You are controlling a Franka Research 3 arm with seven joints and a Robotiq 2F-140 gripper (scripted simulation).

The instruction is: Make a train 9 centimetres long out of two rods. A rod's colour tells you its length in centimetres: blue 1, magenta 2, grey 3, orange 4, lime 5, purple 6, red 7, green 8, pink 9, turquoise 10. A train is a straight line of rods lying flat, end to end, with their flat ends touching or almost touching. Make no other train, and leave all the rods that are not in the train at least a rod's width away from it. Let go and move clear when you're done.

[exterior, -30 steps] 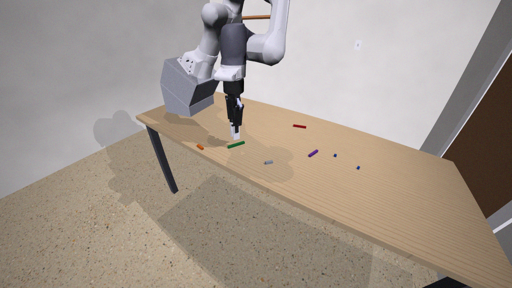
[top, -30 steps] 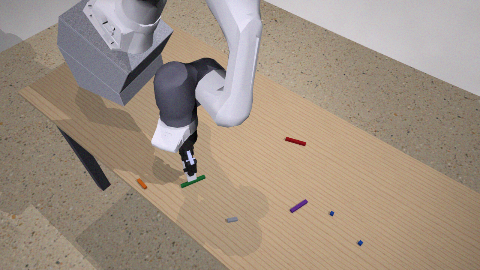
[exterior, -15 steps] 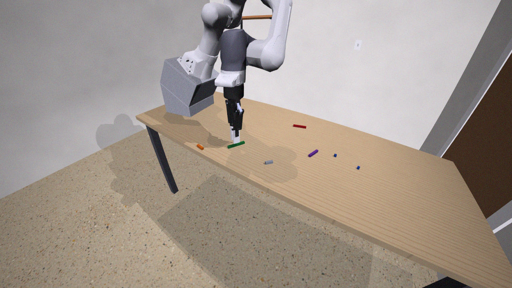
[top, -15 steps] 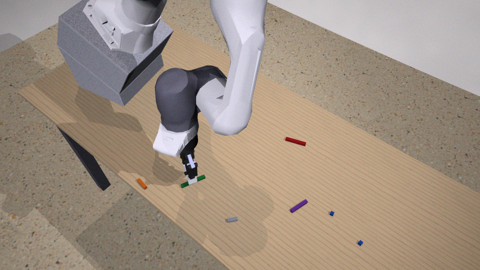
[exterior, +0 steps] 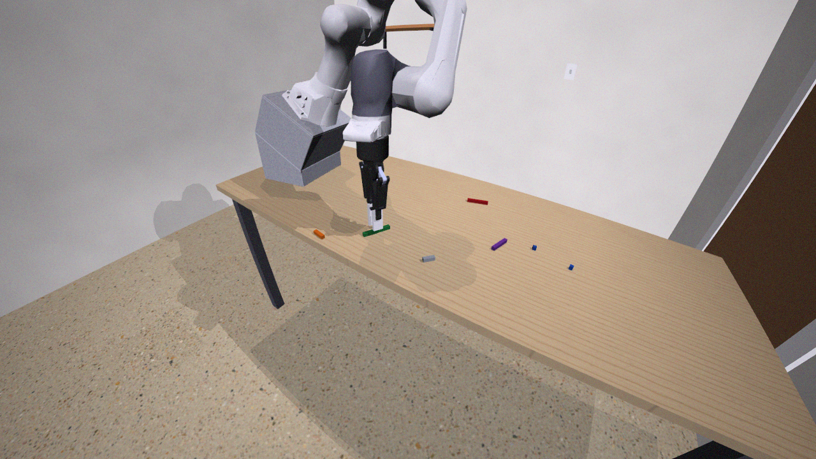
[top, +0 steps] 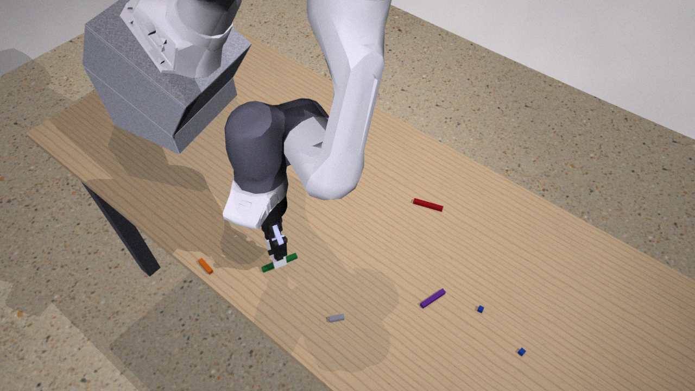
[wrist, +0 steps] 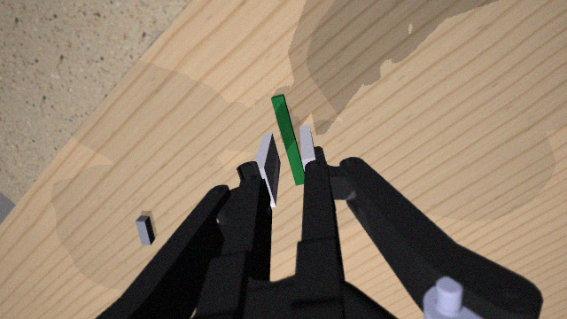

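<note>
Now: the green rod 5 cm below my hand. From my hand the other things lie so: orange rod (12 cm behind, 10 cm to the right, 5 cm below); then purple rod (32 cm ahead, 12 cm to the left, 5 cm below); then grey rod (18 cm ahead, 5 cm below, 3 cm to the right).
</note>
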